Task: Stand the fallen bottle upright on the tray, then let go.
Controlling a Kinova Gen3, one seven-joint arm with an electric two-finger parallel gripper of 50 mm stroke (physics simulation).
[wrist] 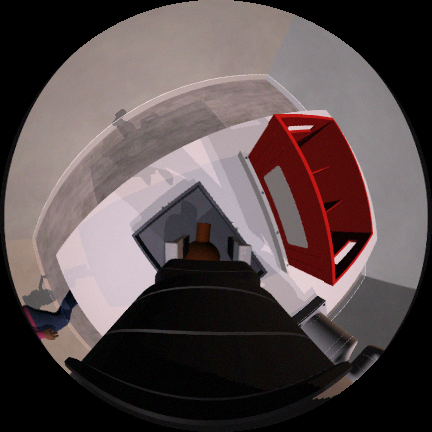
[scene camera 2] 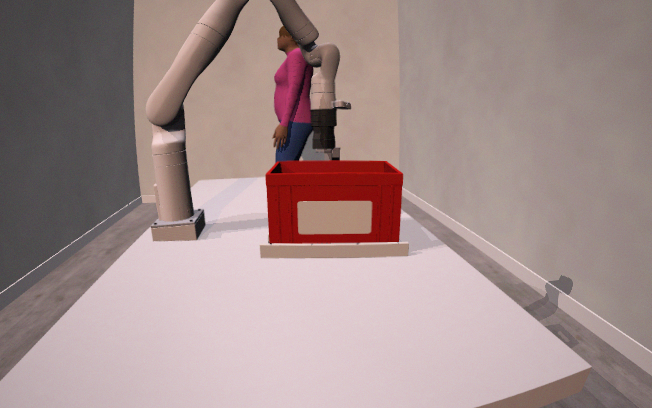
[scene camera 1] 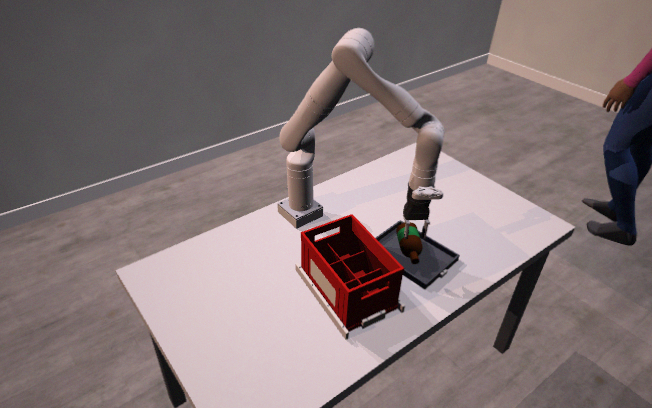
Path:
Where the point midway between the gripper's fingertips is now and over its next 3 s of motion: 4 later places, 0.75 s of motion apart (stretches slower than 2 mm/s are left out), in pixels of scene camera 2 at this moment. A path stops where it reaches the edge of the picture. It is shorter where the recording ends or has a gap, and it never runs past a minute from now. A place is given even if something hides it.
My gripper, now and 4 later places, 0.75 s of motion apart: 332, 170; 333, 176; 333, 190; 333, 199; 334, 194

